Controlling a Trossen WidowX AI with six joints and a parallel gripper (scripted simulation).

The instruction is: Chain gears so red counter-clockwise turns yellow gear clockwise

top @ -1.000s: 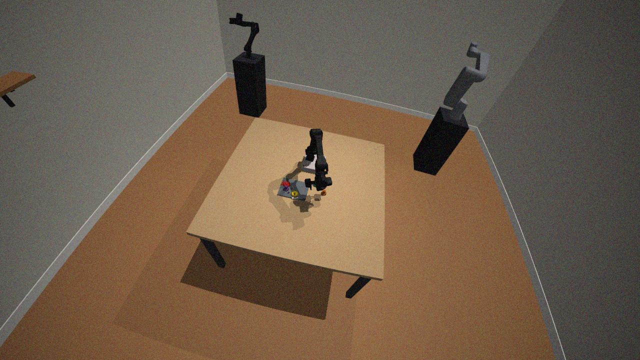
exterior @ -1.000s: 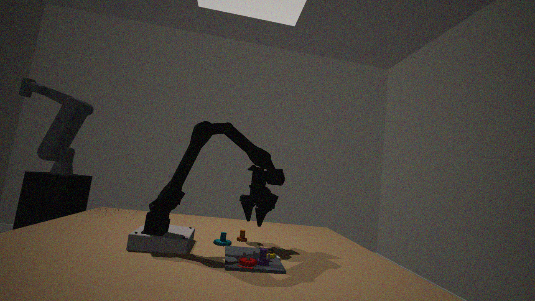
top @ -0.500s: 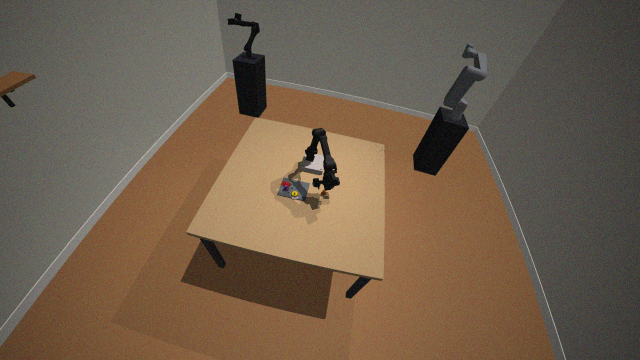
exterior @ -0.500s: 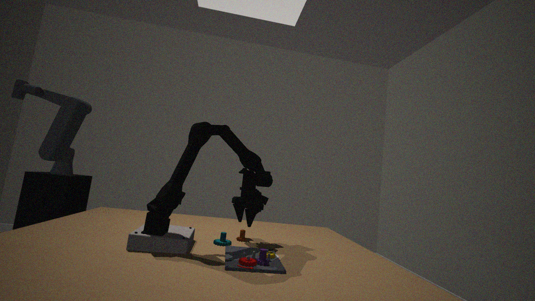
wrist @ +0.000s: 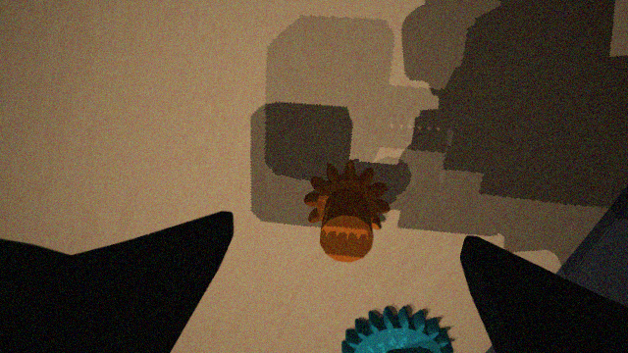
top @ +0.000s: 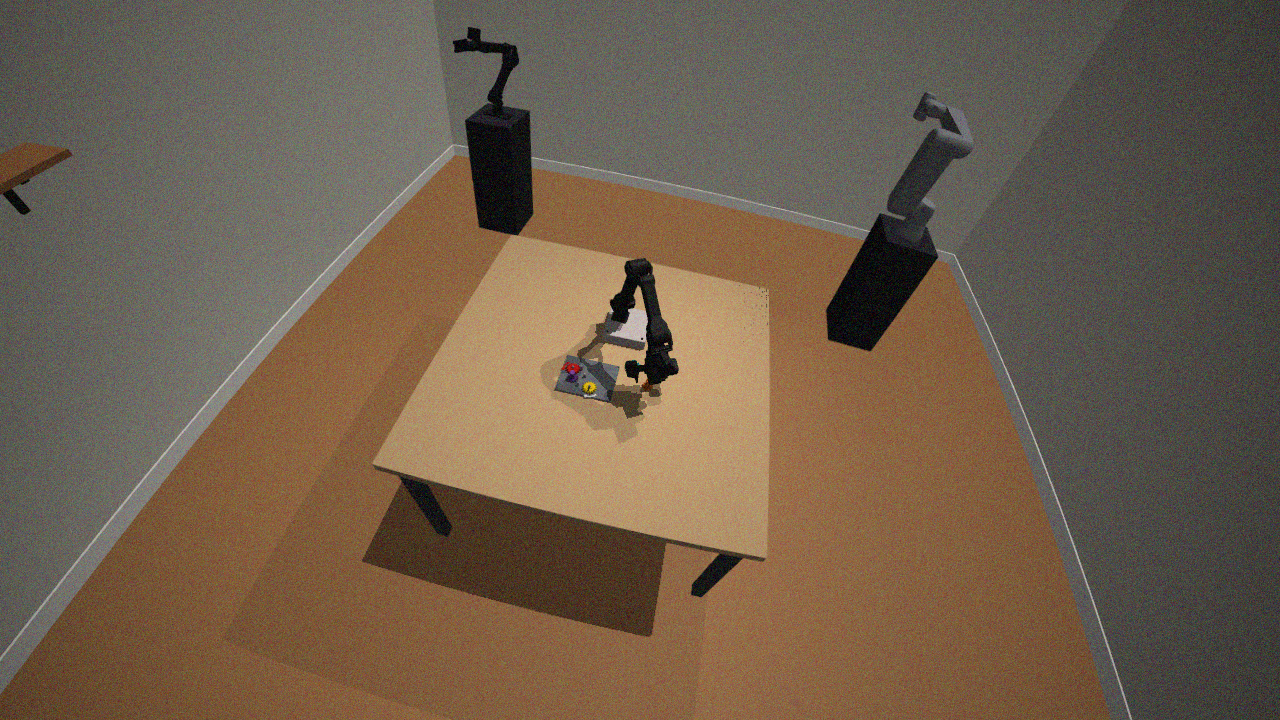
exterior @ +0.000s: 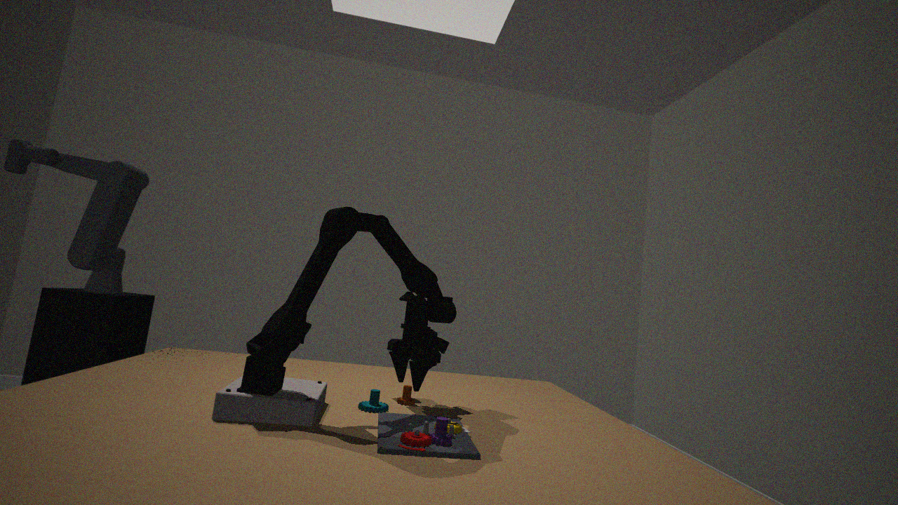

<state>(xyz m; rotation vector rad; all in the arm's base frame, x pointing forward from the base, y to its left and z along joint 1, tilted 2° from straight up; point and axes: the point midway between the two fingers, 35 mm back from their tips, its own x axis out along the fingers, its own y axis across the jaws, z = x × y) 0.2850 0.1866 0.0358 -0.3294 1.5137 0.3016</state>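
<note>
The orange gear is 2 cm below my gripper tip. Round my gripper tip: teal gear: 7 cm to the right, 7 cm behind, 2 cm below; then yellow gear: 20 cm to the right, 8 cm ahead, 2 cm below; then white arrow: 19 cm to the right, 11 cm ahead, 3 cm below.
</note>
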